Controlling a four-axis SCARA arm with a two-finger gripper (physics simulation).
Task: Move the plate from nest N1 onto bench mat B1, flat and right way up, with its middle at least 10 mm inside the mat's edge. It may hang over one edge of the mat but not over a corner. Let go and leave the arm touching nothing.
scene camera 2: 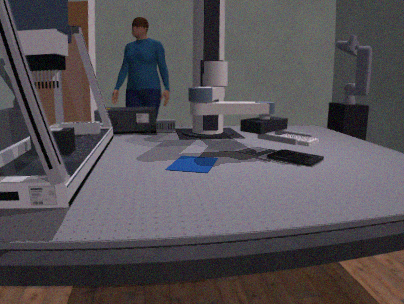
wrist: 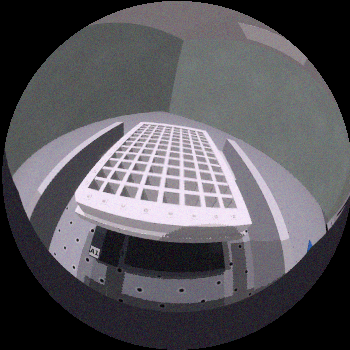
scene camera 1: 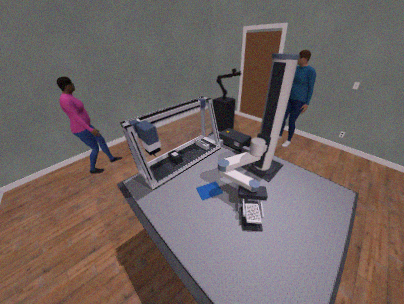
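Seen in the pictures: gripper, fingertip midpoint: (scene camera 2: 304,139) (wrist: 172,135) (scene camera 1: 253,216); arm's base, link origin: (scene camera 2: 207,135) (scene camera 1: 261,166).
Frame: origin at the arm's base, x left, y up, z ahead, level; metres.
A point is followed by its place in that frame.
The white plate (scene camera 1: 252,213) {x 0.218, y 0.084, z 0.529 m} (scene camera 2: 302,138) {x 0.231, y 0.087, z 0.534 m} (wrist: 165,172) {x 0.194, y 0.087, z 0.497 m}, a grid of square wells, is level and right way up. My gripper (scene camera 1: 252,215) {x 0.232, y 0.085, z 0.544 m} (scene camera 2: 295,137) (wrist: 172,135) {x 0.232, y 0.085, z 0.544 m} is shut on it, one finger along each long side. In the second scene view a gap shows between the plate and the black nest N1 (scene camera 1: 252,228) {x 0.262, y 0.025, z 0.579 m} (scene camera 2: 296,157) {x 0.207, y 0.025, z 0.549 m} (wrist: 175,256) {x 0.165, y 0.025, z 0.484 m}, so the plate is held above the nest. Bench mat B1 (scene camera 1: 209,190) {x -0.139, y 0.015, z 0.539 m} (scene camera 2: 192,164) {x -0.145, y 0.015, z 0.552 m} is a flat blue rectangle with nothing on it, left of the nest in both scene views; a blue sliver of it (wrist: 309,246) shows at the right of the wrist view.
A framed gantry machine (scene camera 1: 140,170) {x -0.621, y 0.113, z 0.848 m} (scene camera 2: 86,172) {x -0.450, y 0.030, z 0.652 m} stands on the bench at the left. A dark box (scene camera 1: 235,139) {x -0.339, y 0.127, z -0.045 m} (scene camera 2: 132,120) {x -0.365, y 0.078, z -0.035 m} is near my arm's column (scene camera 1: 278,112) {x 0.050, y 0.545, z 0.056 m} (scene camera 2: 213,40) {x 0.008, y 0.449, z 0.077 m}. Another arm stands on a black pedestal (scene camera 1: 223,114) (scene camera 2: 348,121). Two people stand beyond the bench.
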